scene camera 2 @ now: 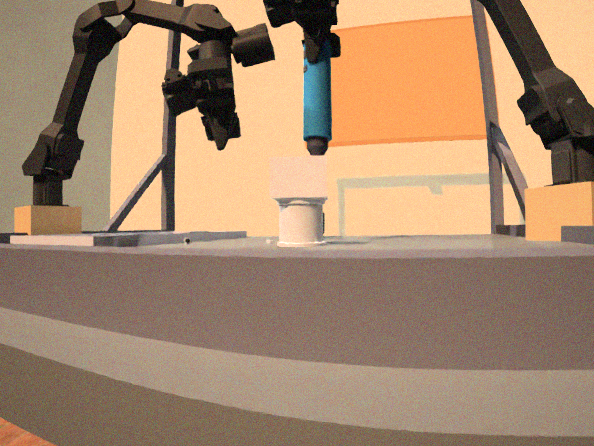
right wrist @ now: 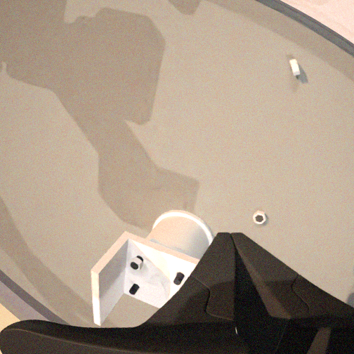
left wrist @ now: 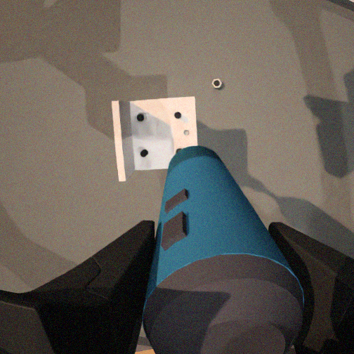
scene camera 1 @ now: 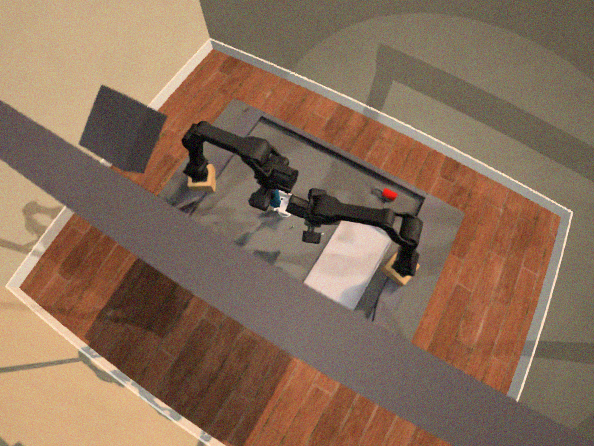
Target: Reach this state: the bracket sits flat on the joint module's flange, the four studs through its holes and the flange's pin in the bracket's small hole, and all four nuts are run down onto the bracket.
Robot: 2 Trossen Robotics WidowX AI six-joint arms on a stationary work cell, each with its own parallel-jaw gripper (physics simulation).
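Places are measured from the left arm's base along level axes (x ahead, y left, z up), in metres.
Pixels of known places: left gripper, between the fingertips: [scene camera 2: 313, 69] [scene camera 1: 273, 192]; right gripper, between the fingertips: [scene camera 2: 220, 149]; left arm's base, origin of its link: [scene camera 1: 200, 175]; right arm's base, origin of its link: [scene camera 1: 402, 266].
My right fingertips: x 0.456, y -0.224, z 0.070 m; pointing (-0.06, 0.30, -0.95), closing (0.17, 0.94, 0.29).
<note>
For each thing: its top centre in the pictures, then the offset to it from my right fingertips.
- upright white joint module, centre of its top: [scene camera 2: 300, 188] dx -0.101, dy +0.082, dz -0.068 m
- blue driver, centre of its top: [scene camera 2: 314, 37] dx -0.134, dy +0.057, dz +0.169 m
- white tray, centre of its top: [scene camera 2: 146, 232] [scene camera 1: 346, 265] dx +0.139, dy -0.164, dz -0.126 m
- red object, centre of its top: [scene camera 1: 386, 190] dx +0.332, dy +0.146, dz -0.108 m
The white L-shaped bracket [scene camera 1: 283, 200] [scene camera 2: 298, 177] [left wrist: 155, 107] [right wrist: 157, 267] rests on the upright white joint module [scene camera 2: 300, 222] [right wrist: 182, 235]. Its side plate stands up. Dark round spots show at its holes; a stud shows beside one in the right wrist view. Whether it is fully flat or the pin is seated cannot be told. My left gripper [scene camera 2: 320, 49] [left wrist: 211, 233] is shut on a blue driver [scene camera 2: 317, 100] [left wrist: 205, 200], tip down just above the bracket. My right gripper [scene camera 2: 221, 142] [right wrist: 227, 243] is shut and empty, beside and above the bracket. One nut [left wrist: 216, 83] [right wrist: 259, 217] lies near the module.
A small white piece [right wrist: 295, 67], probably another nut, lies farther off on the table. A white tray [scene camera 1: 345, 260] [scene camera 2: 52, 240] lies near the right arm's base. A red object [scene camera 1: 389, 194] lies near the table's back right corner. A grey beam [scene camera 1: 200, 265] crosses scene camera 1's view.
</note>
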